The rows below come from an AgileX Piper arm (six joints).
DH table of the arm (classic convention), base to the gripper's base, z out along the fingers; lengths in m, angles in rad. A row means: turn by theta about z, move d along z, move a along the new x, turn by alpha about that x. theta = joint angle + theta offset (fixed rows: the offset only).
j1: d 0.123, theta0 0, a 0, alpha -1.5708
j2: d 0, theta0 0.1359, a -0.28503, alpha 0
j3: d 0, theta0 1.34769, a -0.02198, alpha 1.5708
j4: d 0.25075, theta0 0, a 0, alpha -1.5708
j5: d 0, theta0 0, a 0, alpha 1.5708
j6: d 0.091, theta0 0, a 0, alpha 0
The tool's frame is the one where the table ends.
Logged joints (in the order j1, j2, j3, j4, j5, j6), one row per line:
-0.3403, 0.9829, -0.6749, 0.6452, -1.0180, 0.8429
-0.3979, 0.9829, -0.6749, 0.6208, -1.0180, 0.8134
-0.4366, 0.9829, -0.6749, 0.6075, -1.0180, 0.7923
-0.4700, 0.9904, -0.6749, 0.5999, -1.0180, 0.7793
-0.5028, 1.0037, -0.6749, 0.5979, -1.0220, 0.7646
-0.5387, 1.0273, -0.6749, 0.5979, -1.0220, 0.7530
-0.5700, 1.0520, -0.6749, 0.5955, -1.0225, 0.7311
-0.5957, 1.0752, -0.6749, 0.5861, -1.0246, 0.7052
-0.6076, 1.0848, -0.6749, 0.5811, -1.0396, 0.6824
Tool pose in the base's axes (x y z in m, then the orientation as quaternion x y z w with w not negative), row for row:
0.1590, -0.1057, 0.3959, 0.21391, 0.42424, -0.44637, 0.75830
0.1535, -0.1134, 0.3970, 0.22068, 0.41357, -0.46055, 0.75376
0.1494, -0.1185, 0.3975, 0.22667, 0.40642, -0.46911, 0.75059
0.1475, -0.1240, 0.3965, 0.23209, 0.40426, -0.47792, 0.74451
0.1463, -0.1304, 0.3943, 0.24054, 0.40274, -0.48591, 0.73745
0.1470, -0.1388, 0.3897, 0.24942, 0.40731, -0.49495, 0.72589
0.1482, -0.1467, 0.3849, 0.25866, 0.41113, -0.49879, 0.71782
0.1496, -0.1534, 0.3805, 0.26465, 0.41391, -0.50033, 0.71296
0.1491, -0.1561, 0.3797, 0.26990, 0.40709, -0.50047, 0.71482
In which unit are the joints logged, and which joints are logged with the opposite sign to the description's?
The joints are logged in radians. Opposite sign: j6.
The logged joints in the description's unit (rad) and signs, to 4 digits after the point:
-0.3403, 0.9829, -0.6749, 0.6452, -1.0180, -0.8429
-0.3979, 0.9829, -0.6749, 0.6208, -1.0180, -0.8134
-0.4366, 0.9829, -0.6749, 0.6075, -1.0180, -0.7923
-0.4700, 0.9904, -0.6749, 0.5999, -1.0180, -0.7793
-0.5028, 1.0037, -0.6749, 0.5979, -1.0220, -0.7646
-0.5387, 1.0273, -0.6749, 0.5979, -1.0220, -0.7530
-0.5700, 1.0520, -0.6749, 0.5955, -1.0225, -0.7311
-0.5957, 1.0752, -0.6749, 0.5861, -1.0246, -0.7052
-0.6076, 1.0848, -0.6749, 0.5811, -1.0396, -0.6824

